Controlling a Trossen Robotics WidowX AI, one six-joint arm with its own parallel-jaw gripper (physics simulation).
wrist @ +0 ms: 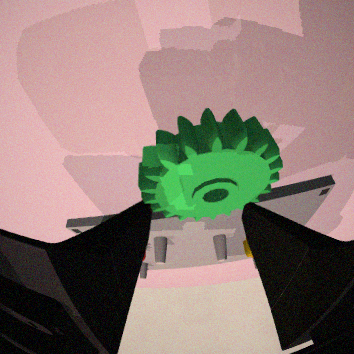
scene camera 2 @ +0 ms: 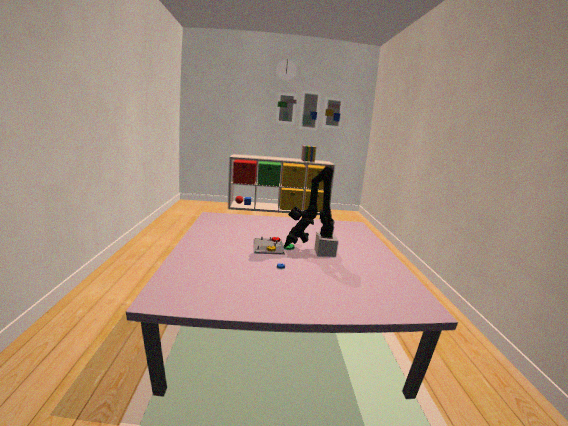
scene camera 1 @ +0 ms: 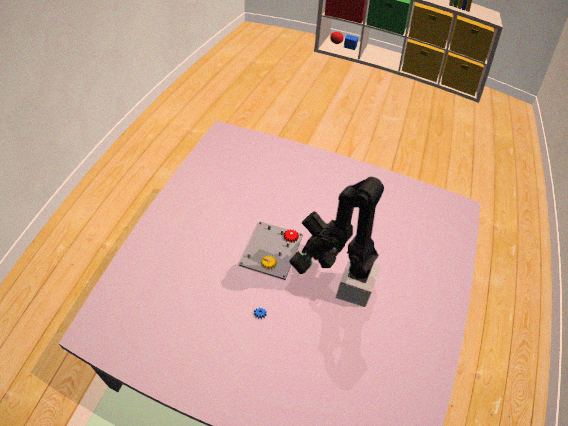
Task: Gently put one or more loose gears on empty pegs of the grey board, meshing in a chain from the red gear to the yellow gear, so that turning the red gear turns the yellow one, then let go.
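Places are measured from the arm's base along level axes (x down, y ahead, z right), in centimetres.
Pixels of known places: gripper, between the fingertips: (wrist: 198, 208) (scene camera 2: 285, 245); arm's base, origin of its link: (scene camera 2: 326, 235) (scene camera 1: 359, 272).
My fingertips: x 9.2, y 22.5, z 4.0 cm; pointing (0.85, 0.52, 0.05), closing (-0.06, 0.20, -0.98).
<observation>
For each thing: its middle in the pictures, then the offset to it from my fingertips. Level surfaces: height alone.
- grey board, middle of its body: (wrist: 205, 256) (scene camera 1: 271, 247) (scene camera 2: 268, 243) dx -0.2, dy +10.0, dz -0.2 cm
- red gear, middle of its body: (scene camera 1: 291, 235) (scene camera 2: 275, 239) dx -0.3, dy +5.9, dz +7.6 cm
- yellow gear, middle of its body: (wrist: 270, 243) (scene camera 1: 268, 262) (scene camera 2: 271, 248) dx -0.4, dy +8.3, dz -6.6 cm
- green gear, middle of its body: (wrist: 211, 179) (scene camera 2: 289, 246) dx +0.3, dy -2.0, dz -0.8 cm
- smaller blue gear, middle of its body: (scene camera 1: 260, 312) (scene camera 2: 281, 265) dx +0.5, dy +2.7, dz -26.0 cm
- pink table, height of its surface: dx +1.3 cm
The grey board (scene camera 1: 261, 241) (scene camera 2: 260, 246) (wrist: 305, 205) lies on the table with several upright bare pegs, two of them plain in the wrist view. The red gear (scene camera 1: 291, 235) (scene camera 2: 275, 239) sits at its back right, and the yellow gear (scene camera 1: 268, 262) (scene camera 2: 271, 248) (wrist: 248, 249) near its front edge. My gripper (scene camera 1: 313, 261) (wrist: 198, 208) is shut on the green gear (scene camera 1: 309, 258) (scene camera 2: 290, 247) (wrist: 225, 172), fingers on opposite sides of its rim, beside the board's right edge. The height of the green gear above the table is hard to tell. A smaller blue gear (scene camera 1: 260, 313) (scene camera 2: 281, 266) lies loose in front of the board.
The arm's grey base block (scene camera 1: 352, 292) (scene camera 2: 326, 246) stands on the pink table (scene camera 1: 165, 310) (scene camera 2: 225, 295), right of the board. The arm bends high above the base. A shelf unit with coloured bins stands by the far wall, off the table.
</observation>
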